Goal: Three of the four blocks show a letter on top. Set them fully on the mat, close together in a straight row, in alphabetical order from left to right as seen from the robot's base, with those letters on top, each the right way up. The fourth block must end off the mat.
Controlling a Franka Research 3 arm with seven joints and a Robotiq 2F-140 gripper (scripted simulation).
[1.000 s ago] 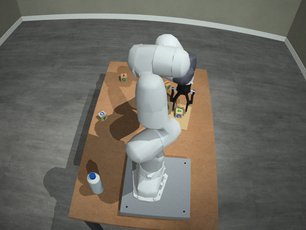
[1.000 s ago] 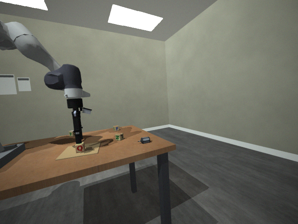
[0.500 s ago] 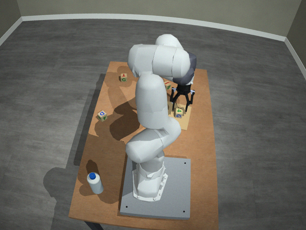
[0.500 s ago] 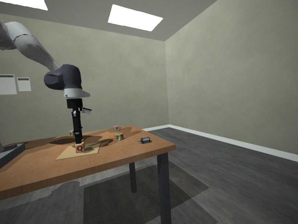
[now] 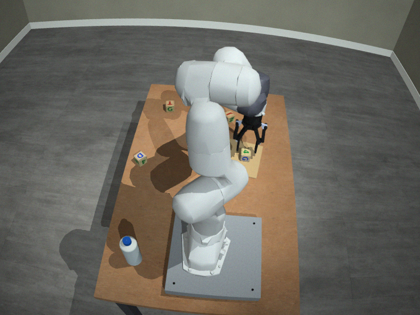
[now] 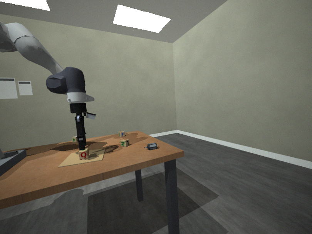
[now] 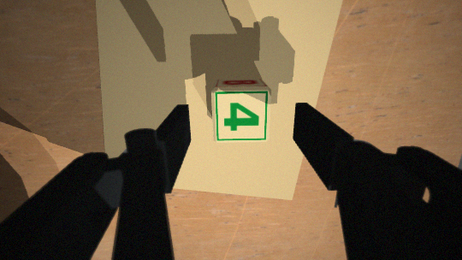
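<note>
The block is 6 cm below my hand. Also, from my hand: tan mat 9 cm below, 3 cm to the left; then small dark object 37 cm ahead, 7 cm to the right, 7 cm below.
</note>
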